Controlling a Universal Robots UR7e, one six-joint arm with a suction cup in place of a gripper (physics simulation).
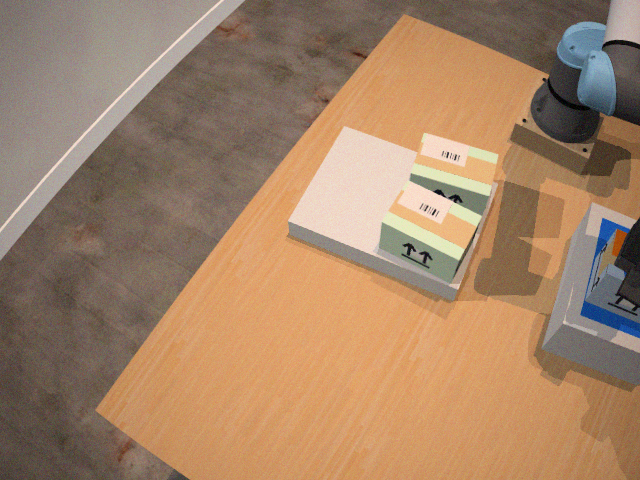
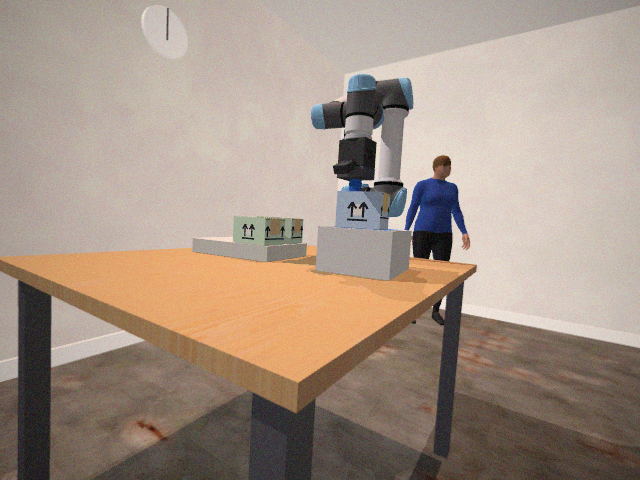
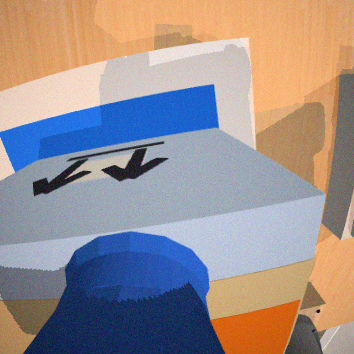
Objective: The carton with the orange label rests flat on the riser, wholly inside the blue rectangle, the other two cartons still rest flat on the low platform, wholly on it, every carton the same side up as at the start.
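Frame: origin at the arm's base, x left, y ahead, z down, level; millimetres.
Seen in the pictures: hand, tool point: (image 2: 354, 196) (image 3: 142, 250); arm's base, link origin: (image 1: 564, 114).
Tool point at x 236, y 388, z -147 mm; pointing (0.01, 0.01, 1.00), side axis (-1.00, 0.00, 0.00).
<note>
Offsets run from my tool point to a thing's top centre. "spot": to the spot under its first point. Level surfaces: height alone.
The light-blue carton with the orange label {dx +14, dy -29, dz -13 mm} (image 1: 605, 285) (image 2: 343, 206) (image 3: 250, 175) sits level on the riser {dx +17, dy -61, dz +86 mm} (image 1: 594, 351) (image 2: 356, 253) (image 3: 235, 65), arrows pointing up. Blue of the rectangle {spot: dx -15, dy +37, dz +86 mm} (image 1: 594, 314) (image 3: 175, 110) shows along its arrow side, with a narrow margin at one end; its far side is hidden. My suction cup (image 2: 354, 187) (image 3: 135, 270) is on and touches the carton's top. One green carton {dx -327, dy +48, dz +73 mm} (image 1: 429, 237) (image 2: 249, 229) stands upright on the low platform {dx -416, dy +1, dz +158 mm} (image 1: 336, 180) (image 2: 227, 249). The second green carton {dx -349, dy -72, dz +70 mm} (image 1: 449, 170) (image 2: 296, 230) stands upright behind it on the platform.
The wooden table {dz +206 mm} (image 1: 258, 361) (image 2: 206, 294) carries the riser, the platform and the arm's base (image 1: 563, 113). The platform lies to the left of the riser. A person in a blue top (image 2: 439, 206) stands behind the table.
</note>
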